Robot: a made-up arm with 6 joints.
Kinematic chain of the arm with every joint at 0, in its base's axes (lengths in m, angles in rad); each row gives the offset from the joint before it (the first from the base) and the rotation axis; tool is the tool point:
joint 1: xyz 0 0 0.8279 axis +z
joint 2: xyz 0.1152 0 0 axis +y
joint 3: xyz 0 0 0.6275 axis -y
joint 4: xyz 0 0 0.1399 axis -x
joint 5: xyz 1.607 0 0 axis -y
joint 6: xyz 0.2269 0 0 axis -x
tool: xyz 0 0 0
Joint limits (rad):
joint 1: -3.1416..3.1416
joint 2: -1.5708..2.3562
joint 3: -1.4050..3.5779
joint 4: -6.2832..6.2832
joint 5: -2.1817..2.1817
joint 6: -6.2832..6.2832
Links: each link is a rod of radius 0.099 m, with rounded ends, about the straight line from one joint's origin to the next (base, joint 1, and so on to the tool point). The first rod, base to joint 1, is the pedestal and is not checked.
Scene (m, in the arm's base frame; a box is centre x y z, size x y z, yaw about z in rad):
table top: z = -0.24
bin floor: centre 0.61 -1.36 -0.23 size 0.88 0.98 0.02 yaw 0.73
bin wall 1: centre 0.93 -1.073 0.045 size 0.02 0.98 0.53 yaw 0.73
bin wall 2: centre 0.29 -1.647 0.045 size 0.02 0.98 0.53 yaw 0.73
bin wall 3: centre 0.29 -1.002 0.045 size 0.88 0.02 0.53 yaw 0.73
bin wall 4: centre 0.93 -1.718 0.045 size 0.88 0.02 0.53 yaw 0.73
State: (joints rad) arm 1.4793 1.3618 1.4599 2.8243 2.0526 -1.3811
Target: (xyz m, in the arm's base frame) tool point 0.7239 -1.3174 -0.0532
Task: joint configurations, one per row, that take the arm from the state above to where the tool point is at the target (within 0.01 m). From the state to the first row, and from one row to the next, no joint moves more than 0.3 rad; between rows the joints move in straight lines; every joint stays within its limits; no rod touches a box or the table.
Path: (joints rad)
1: 1.1962 1.2328 1.2628 2.8594 2.0669 -1.3811
2: 0.9131 1.1038 1.0657 2.8944 2.0813 -1.3811
3: 0.6300 0.9748 0.8686 2.9295 2.0956 -1.3811
4: 0.3469 0.8457 0.6715 2.9645 2.1100 -1.3811
5: 0.0638 0.7167 0.4744 2.9996 2.1243 -1.3811
6: -0.2193 0.5877 0.2773 3.0347 2.1387 -1.3811
7: -0.5024 0.4587 0.0802 3.0697 2.1530 -1.3811
8: -0.7855 0.3297 -0.1169 3.1048 2.1674 -1.3811
9: -1.0686 0.2007 -0.3140 3.1399 2.1817 -1.3811
10: -1.0686 0.4752 -0.1763 3.1398 2.1817 -1.3811
11: -1.0686 0.7497 -0.0386 3.1398 2.1817 -1.3811
12: -1.0686 1.0242 0.0991 3.1397 2.1817 -1.3811

